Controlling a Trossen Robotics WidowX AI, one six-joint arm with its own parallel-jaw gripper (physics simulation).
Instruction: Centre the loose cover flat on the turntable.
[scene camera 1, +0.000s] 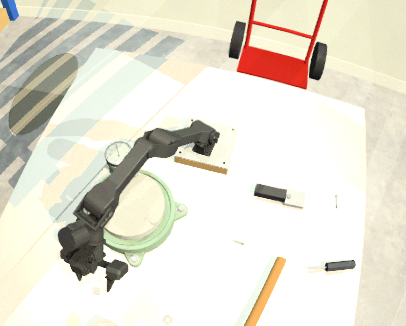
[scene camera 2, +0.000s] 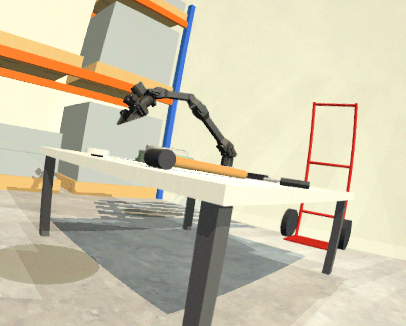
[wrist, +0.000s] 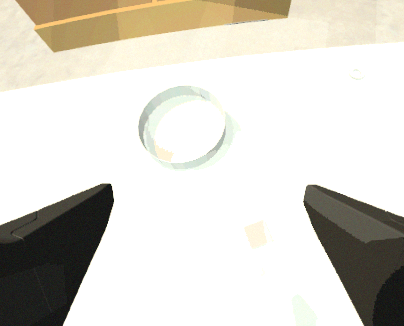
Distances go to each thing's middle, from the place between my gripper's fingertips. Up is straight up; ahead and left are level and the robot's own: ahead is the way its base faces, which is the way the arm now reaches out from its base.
Labels:
I see my gripper 43 cm to the right of the orange-handled hammer (scene camera 2: 166, 159), 14 cm above it and 12 cm past it.

